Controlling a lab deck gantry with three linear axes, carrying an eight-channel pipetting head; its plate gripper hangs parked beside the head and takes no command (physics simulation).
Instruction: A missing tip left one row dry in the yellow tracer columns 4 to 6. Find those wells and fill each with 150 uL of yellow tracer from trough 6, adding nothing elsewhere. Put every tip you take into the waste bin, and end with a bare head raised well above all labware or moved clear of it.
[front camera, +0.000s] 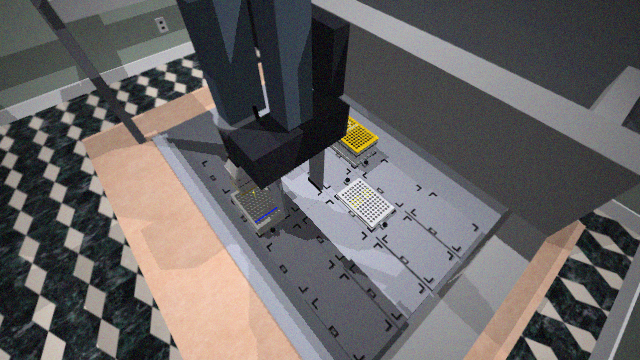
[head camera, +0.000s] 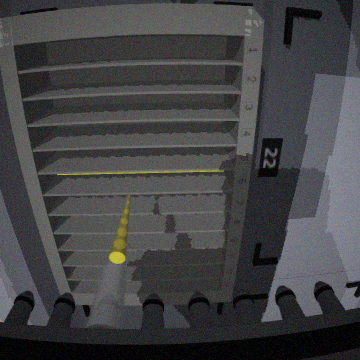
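The pipetting head shows along the bottom of the head view. Its third channel from the left carries one clear tip (head camera: 120, 242) with yellow liquid in its lower part; the other nozzles are bare. The tip points down at the trough reservoir (front camera: 247, 214) (head camera: 248, 65), near troughs 6 and 7; whether its end is inside a trough cannot be told. A thin yellow line (head camera: 140, 173) shows near trough 6. The white well plate (front camera: 365, 202) has yellow wells in two groups with a gap between them. One finger of the parked plate gripper (front camera: 316, 172) shows; its opening cannot be told. The waste bin does not show.
The yellow tip rack (front camera: 360, 137) stands at the back, partly hidden by the dark head block (front camera: 295, 145). A blue line (front camera: 266, 215) marks another trough of the reservoir. A deck label 22 (head camera: 270, 157) lies beside the reservoir.
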